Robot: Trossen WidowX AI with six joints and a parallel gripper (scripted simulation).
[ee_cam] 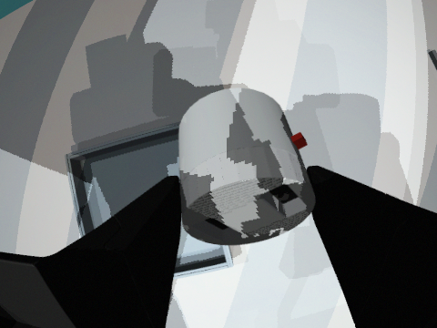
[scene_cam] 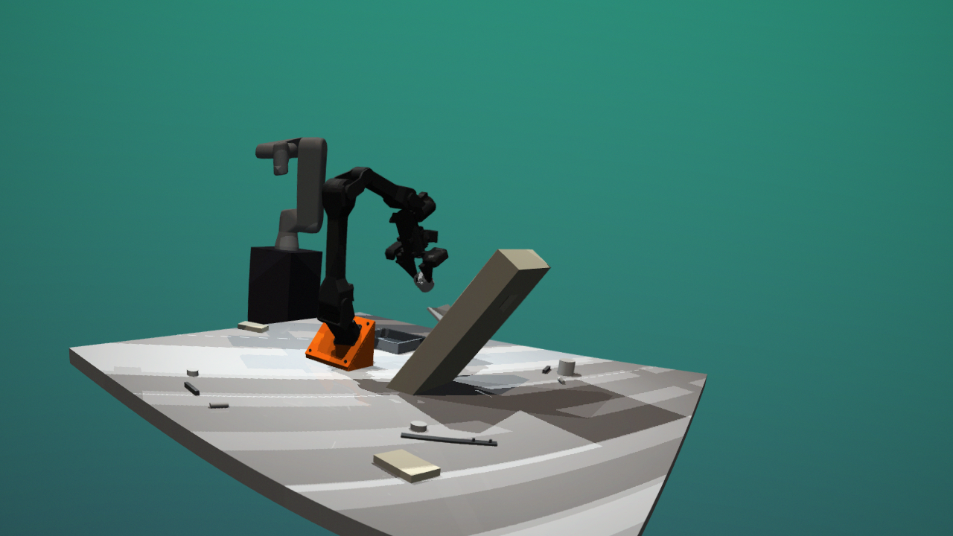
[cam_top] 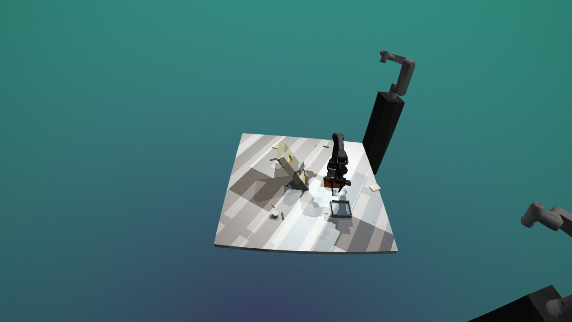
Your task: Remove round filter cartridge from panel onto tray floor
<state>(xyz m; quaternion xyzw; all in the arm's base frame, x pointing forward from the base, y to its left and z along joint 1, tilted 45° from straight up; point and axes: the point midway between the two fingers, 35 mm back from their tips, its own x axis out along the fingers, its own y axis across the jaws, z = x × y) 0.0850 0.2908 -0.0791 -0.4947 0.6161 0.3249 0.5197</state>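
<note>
The dark tray is 190 mm below my gripper tip, 90 mm behind it and 10 mm to the left of it. Round my gripper tip: grey round filter cartridge (right at my gripper tip); then beige service panel (320 mm to the right, 260 mm ahead, 30 mm below).
</note>
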